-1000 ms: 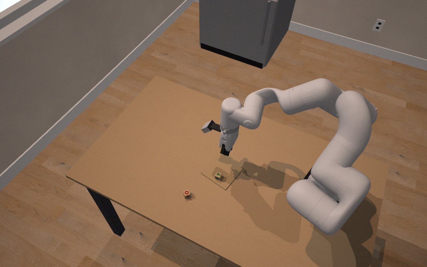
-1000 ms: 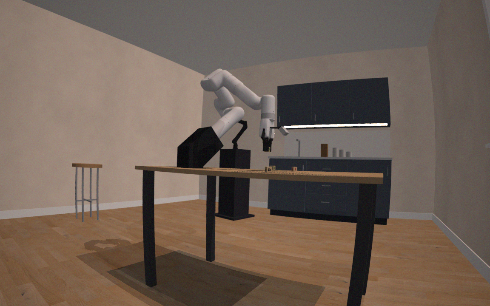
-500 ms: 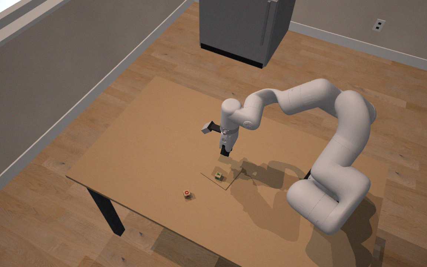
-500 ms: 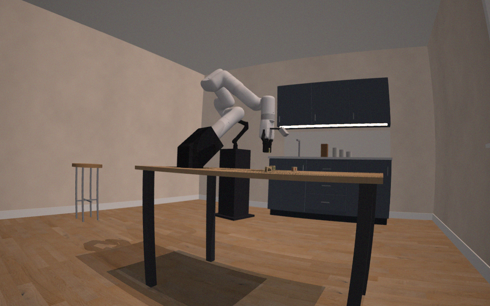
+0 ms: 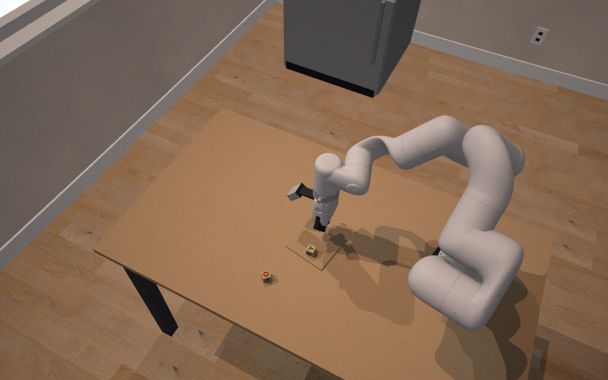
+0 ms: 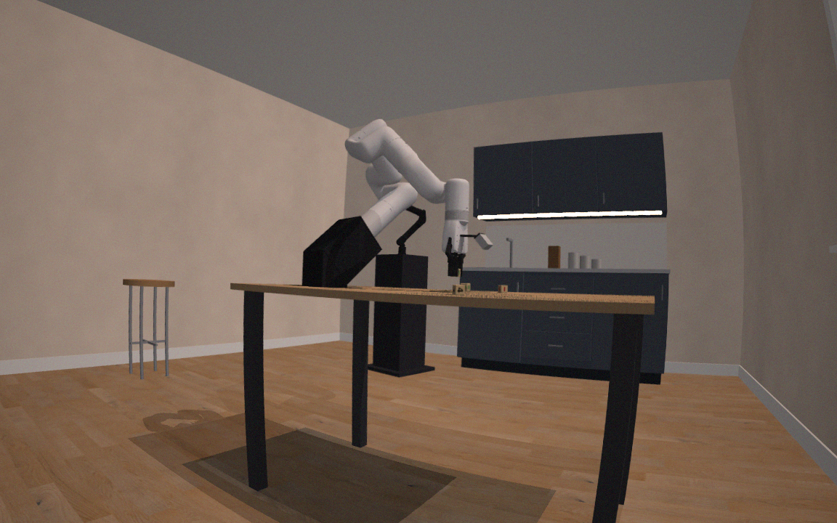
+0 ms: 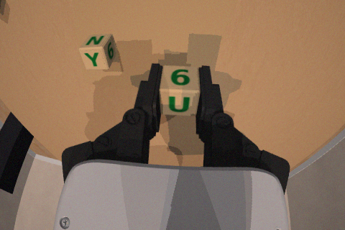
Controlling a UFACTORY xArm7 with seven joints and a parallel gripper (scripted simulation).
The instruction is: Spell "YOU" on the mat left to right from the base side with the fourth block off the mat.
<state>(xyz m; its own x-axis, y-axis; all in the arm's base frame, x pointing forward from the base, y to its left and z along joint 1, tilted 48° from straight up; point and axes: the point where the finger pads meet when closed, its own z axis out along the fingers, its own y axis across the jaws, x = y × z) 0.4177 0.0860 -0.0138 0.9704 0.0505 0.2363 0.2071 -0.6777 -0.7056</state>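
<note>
Right now the mat is 1 cm behind my hand, 4 cm to the left of it and 7 cm below it. Also, from my hand: Y block 1 cm behind, 8 cm to the left, 5 cm below; then O block 4 cm ahead, 23 cm to the left, 6 cm below; then U block 1 cm below.
</note>
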